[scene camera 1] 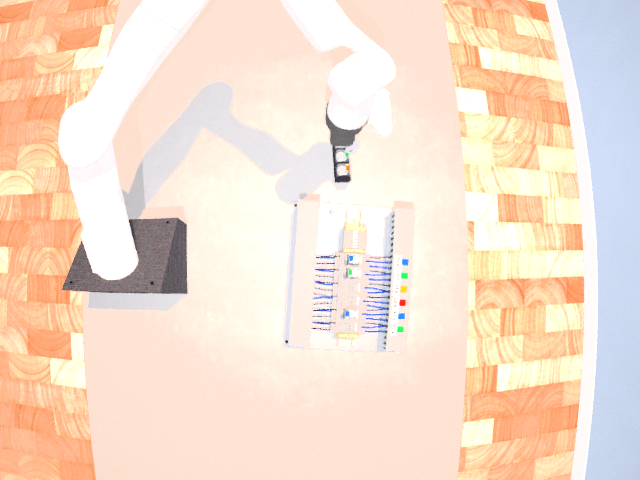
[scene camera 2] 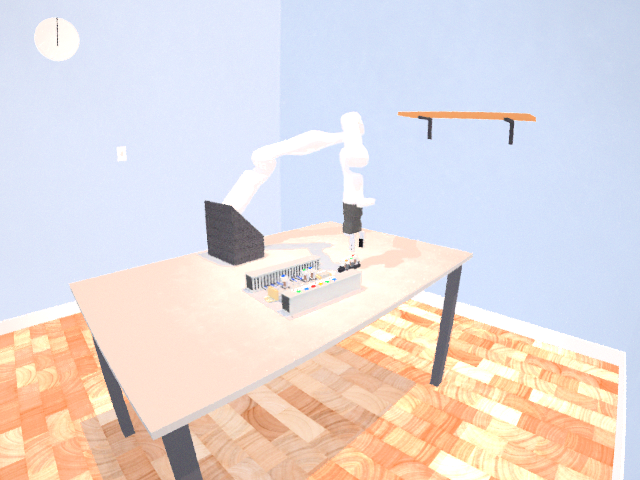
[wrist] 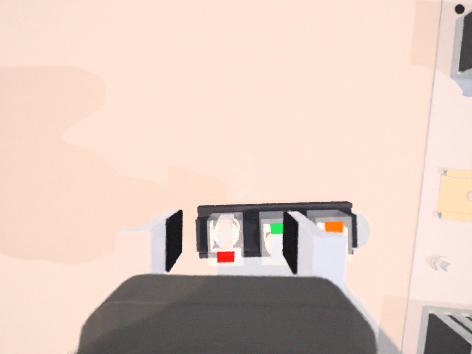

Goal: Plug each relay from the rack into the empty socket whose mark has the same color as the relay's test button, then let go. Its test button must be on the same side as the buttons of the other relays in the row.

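Seen in the pictures: gripper, between the fingertips: (scene camera 1: 349, 138) (scene camera 2: 356, 249) (wrist: 232, 232); arm's base, origin of its link: (scene camera 1: 116, 263) (scene camera 2: 228, 213).
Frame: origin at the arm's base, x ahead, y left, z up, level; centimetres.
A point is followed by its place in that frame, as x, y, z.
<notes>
The black rack (scene camera 1: 342, 179) @(44.4, 21.1, -17.1) (wrist: 252, 227) @(44.5, 27.8, -17.1) (scene camera 2: 341, 269) @(44.8, 20.9, -17.9) holds three relays. The red-button relay (wrist: 225, 235) @(44.4, 29.4, -14.7) has its button on the side opposite the others; the gripper hides it in scene camera 1. The green-button relay (scene camera 1: 341, 156) @(43.9, 25.6, -14.7) is partly behind a finger in the wrist view; the orange-button relay (scene camera 1: 342, 169) @(44.1, 22.7, -14.7) is at the panel end. My gripper (wrist: 232, 232) @(45.2, 28.9, -11.5) (scene camera 2: 356, 246) @(45.2, 28.9, -11.5) is open and empty above the rack, its fingers either side of the red-button relay in the wrist view. In the socket row, two blue-button relays (scene camera 1: 354, 259) @(46.7, 3.5, -12.6) (scene camera 1: 351, 314) @(46.4, -7.7, -12.6) and a green-button relay (scene camera 1: 354, 272) @(46.7, 0.9, -12.6) have buttons left; sockets at yellow-orange, red and lower green marks are empty.
The panel (scene camera 1: 330, 227) @(42.1, 10.8, -19.1) lies beyond the rack, with a raised duct on its left (scene camera 1: 305, 273) @(36.9, 0.4, -13.1) and another duct carrying the colored marks on its right (scene camera 1: 409, 232) @(58.3, 9.5, -13.1). A terminal block (scene camera 1: 354, 238) @(46.8, 8.0, -14.7) stands above the row. Blue and black wires flank the sockets.
</notes>
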